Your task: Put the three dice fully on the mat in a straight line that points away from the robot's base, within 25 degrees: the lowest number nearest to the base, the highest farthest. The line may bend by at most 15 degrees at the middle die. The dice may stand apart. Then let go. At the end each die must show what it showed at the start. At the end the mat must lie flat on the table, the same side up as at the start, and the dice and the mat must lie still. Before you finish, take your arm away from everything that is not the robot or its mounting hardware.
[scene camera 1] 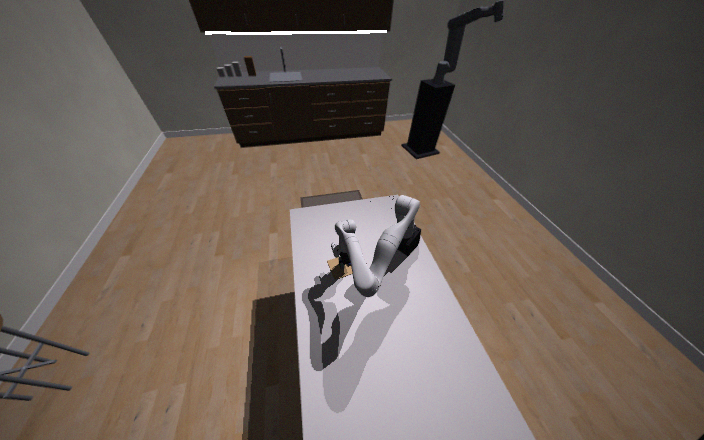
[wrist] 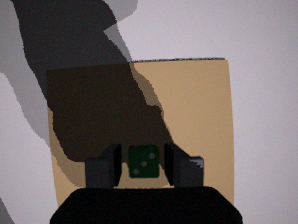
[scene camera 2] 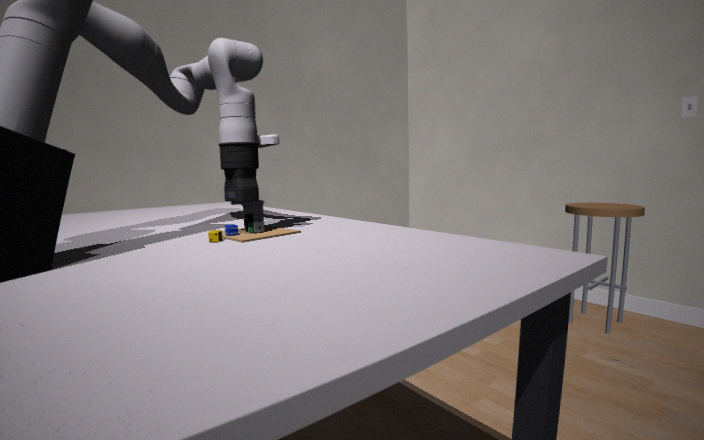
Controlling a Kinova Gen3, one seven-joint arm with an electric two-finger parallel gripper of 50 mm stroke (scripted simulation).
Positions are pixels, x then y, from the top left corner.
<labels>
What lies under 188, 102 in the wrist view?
A tan mat.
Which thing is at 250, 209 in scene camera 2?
The gripper.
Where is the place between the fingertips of the gripper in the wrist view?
At 142, 158
</labels>
